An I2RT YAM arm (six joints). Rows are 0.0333 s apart.
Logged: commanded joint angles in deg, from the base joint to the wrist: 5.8, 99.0, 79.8, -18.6, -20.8, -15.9; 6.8, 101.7, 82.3, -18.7, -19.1, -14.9; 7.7, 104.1, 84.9, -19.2, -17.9, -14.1; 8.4, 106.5, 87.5, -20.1, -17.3, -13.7; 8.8, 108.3, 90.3, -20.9, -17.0, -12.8; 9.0, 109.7, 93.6, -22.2, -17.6, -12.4; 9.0, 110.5, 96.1, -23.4, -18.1, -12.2; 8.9, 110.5, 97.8, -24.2, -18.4, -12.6; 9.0, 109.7, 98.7, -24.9, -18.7, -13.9; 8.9, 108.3, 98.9, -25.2, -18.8, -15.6; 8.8, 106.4, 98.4, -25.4, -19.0, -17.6; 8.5, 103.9, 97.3, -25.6, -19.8, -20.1; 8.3, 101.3, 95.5, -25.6, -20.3, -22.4; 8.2, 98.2, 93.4, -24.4, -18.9, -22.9; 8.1, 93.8, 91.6, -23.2, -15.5, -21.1; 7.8, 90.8, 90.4, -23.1, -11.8, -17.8; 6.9, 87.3, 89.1, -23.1, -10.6, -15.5; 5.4, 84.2, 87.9, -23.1, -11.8, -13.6; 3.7, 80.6, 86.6, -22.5, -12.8, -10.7; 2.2, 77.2, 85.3, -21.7, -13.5, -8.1; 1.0, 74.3, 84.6, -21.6, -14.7, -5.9; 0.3, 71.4, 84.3, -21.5, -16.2, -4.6
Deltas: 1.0, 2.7, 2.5, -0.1, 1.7, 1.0; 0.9, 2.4, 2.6, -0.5, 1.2, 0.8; 0.7, 2.4, 2.6, -0.9, 0.6, 0.4; 0.4, 1.8, 2.8, -0.8, 0.3, 0.9; 0.2, 1.4, 3.3, -1.3, -0.6, 0.4; 0.0, 0.8, 2.5, -1.2, -0.5, 0.2; -0.1, 0.0, 1.7, -0.8, -0.3, -0.4; 0.1, -0.8, 0.9, -0.7, -0.3, -1.3; -0.1, -1.4, 0.2, -0.3, -0.1, -1.7; -0.1, -1.9, -0.5, -0.2, -0.2, -2.0; -0.3, -2.5, -1.1, -0.2, -0.8, -2.5; -0.2, -2.6, -1.8, 0.0, -0.5, -2.3; -0.1, -3.1, -2.1, 1.2, 1.4, -0.5; -0.1, -4.4, -1.8, 1.2, 3.4, 1.8; -0.3, -3.0, -1.2, 0.1, 3.7, 3.3; -0.9, -3.5, -1.3, 0.0, 1.2, 2.3; -1.5, -3.1, -1.2, 0.0, -1.2, 1.9; -1.7, -3.6, -1.3, 0.6, -1.0, 2.9; -1.5, -3.4, -1.3, 0.8, -0.7, 2.6; -1.2, -2.9, -0.7, 0.1, -1.2, 2.2; -0.7, -2.9, -0.3, 0.1, -1.5, 1.3
